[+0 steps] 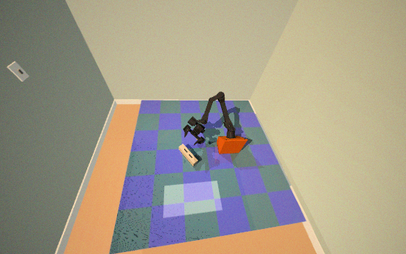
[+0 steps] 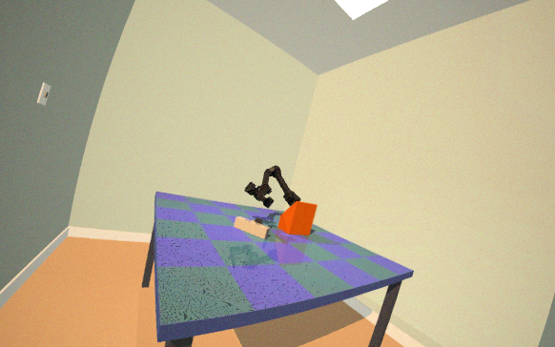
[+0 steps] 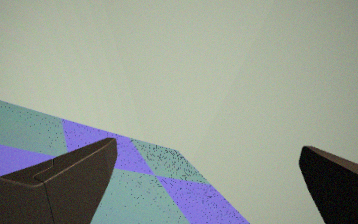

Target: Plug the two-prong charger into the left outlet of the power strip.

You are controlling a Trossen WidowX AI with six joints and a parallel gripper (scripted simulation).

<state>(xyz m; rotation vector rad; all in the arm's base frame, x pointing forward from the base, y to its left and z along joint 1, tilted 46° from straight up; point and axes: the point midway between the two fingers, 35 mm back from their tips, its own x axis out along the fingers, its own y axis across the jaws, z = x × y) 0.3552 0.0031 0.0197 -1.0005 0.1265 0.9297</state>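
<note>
My gripper tip is 200 mm above the two-prong charger, 120 mm to the left of it and 120 mm past it.
</note>
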